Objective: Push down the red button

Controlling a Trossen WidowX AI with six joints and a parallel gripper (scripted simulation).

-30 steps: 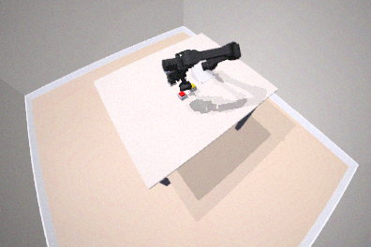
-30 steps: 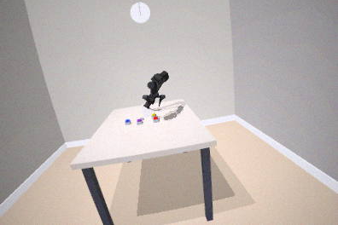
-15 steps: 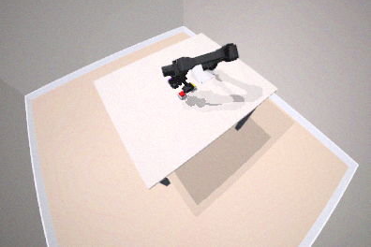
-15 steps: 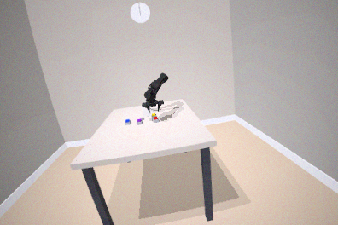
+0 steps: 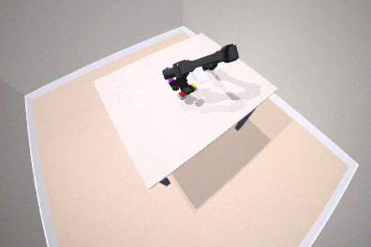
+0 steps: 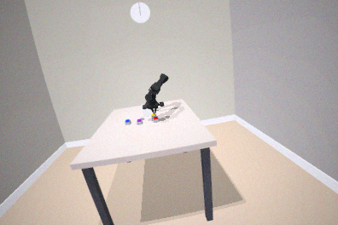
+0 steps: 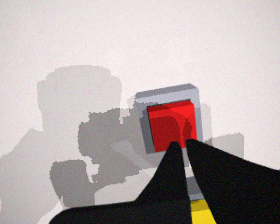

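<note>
Right now the red button is 3 cm below my gripper tip. The rest, counted from my gripper tip: blue button (26 cm to the right, 3 cm below, 1 cm behind); then yellow button (10 cm behind, 3 cm to the right, 3 cm below); then purple button (15 cm to the right, 3 cm below, 1 cm ahead).
</note>
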